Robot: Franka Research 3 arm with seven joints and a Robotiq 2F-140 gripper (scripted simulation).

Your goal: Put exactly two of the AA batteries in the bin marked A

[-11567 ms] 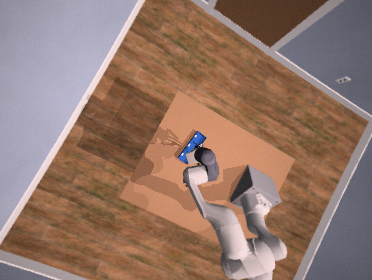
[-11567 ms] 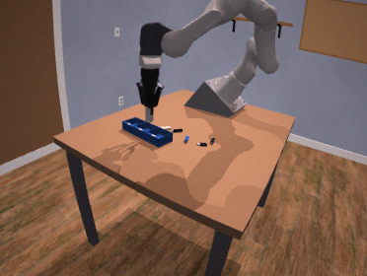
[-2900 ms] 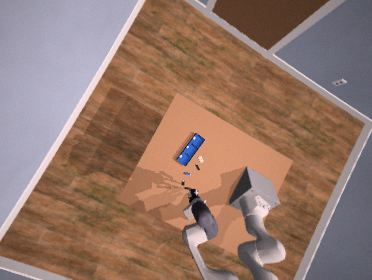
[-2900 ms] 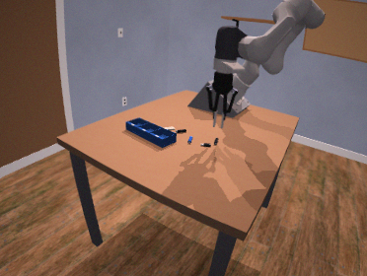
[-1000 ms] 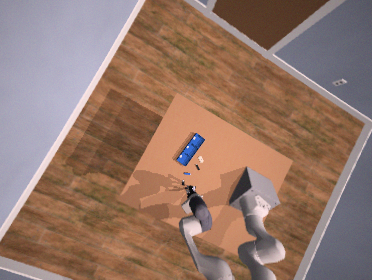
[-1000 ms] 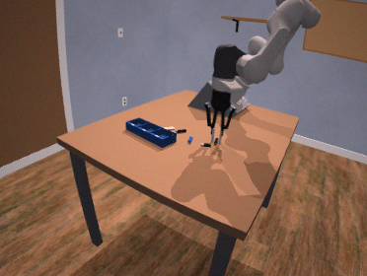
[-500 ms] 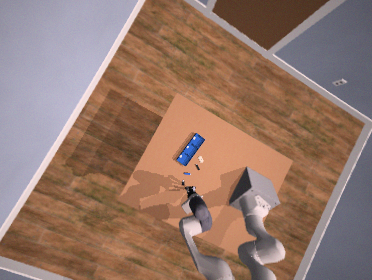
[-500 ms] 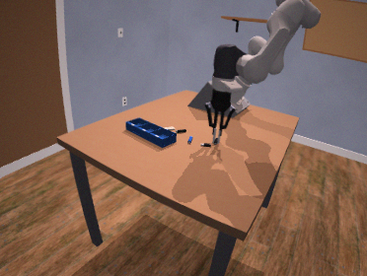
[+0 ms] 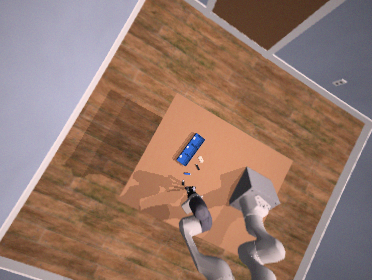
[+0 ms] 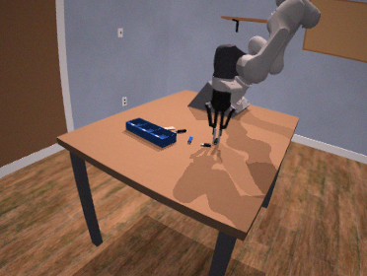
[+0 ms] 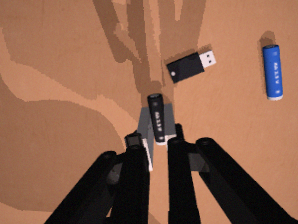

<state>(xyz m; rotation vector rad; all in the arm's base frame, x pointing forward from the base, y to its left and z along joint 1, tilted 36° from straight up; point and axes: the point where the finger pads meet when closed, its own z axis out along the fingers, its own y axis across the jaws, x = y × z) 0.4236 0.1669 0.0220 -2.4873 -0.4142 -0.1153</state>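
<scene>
Right now the blue bin is 14 cm ahead of my hand, 27 cm to the right of it and 2 cm below it. Round my hand: blue AA battery (6 cm ahead, 9 cm to the right, 3 cm below); white domino (3 cm ahead, 24 cm to the right, 3 cm below); dark AA battery (2 cm ahead, 18 cm to the right, 3 cm below).
</scene>
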